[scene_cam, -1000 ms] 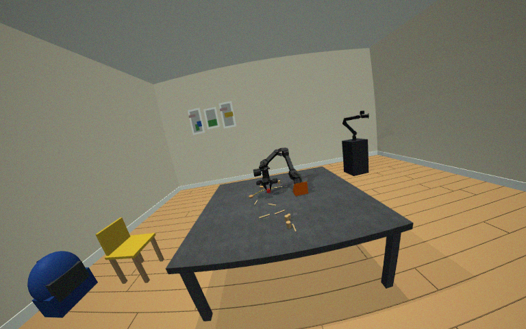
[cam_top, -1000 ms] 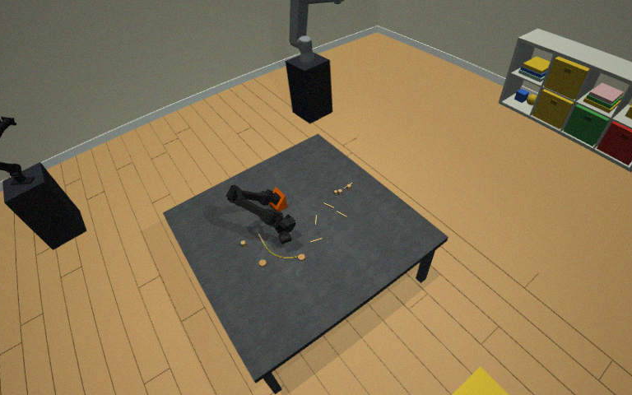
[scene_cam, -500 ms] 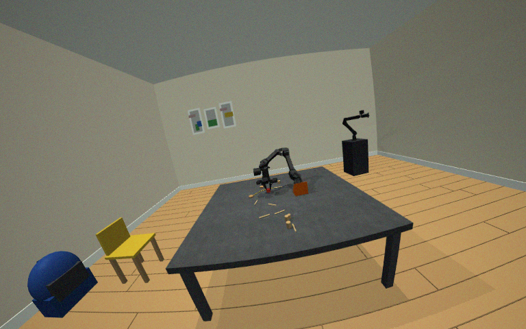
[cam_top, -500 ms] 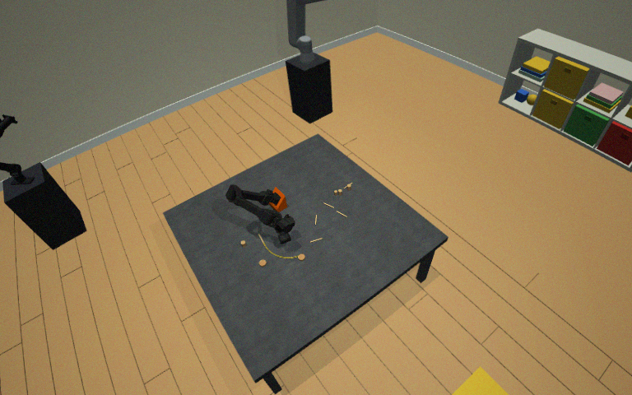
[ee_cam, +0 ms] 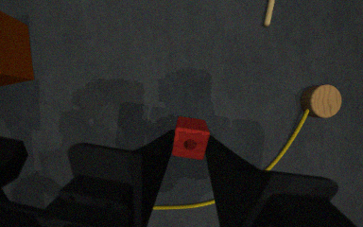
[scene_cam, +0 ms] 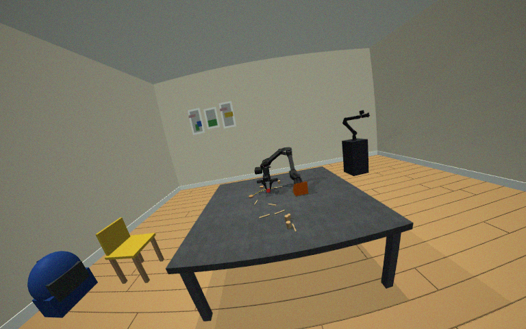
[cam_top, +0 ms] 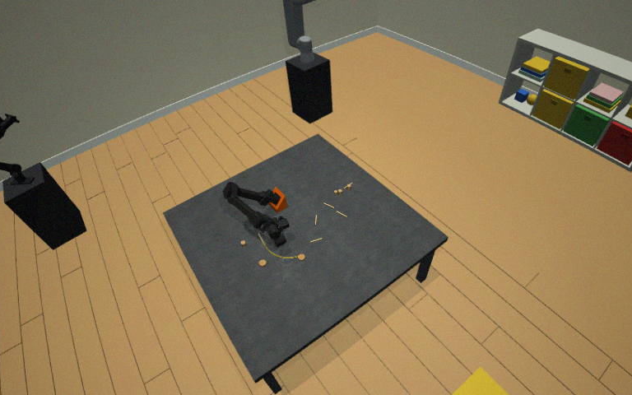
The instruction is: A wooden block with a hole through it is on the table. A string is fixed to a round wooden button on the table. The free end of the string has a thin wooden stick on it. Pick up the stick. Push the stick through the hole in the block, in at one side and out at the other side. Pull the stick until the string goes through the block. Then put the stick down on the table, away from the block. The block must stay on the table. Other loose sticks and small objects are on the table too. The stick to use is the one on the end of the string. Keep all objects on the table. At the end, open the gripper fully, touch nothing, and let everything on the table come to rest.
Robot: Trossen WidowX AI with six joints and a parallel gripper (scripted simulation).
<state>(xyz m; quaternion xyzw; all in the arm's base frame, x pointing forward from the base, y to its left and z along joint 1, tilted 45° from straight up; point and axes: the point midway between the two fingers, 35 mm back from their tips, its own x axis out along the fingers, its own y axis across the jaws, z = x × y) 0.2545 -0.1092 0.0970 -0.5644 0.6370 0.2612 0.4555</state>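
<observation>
Now: the thin wooden stick 90 mm behind my gripper tip, 90 mm to the right of it and 30 mm below it. Round my gripper tip: red block right at my gripper tip; round wooden button 170 mm ahead, 10 mm to the left, 20 mm below.
</observation>
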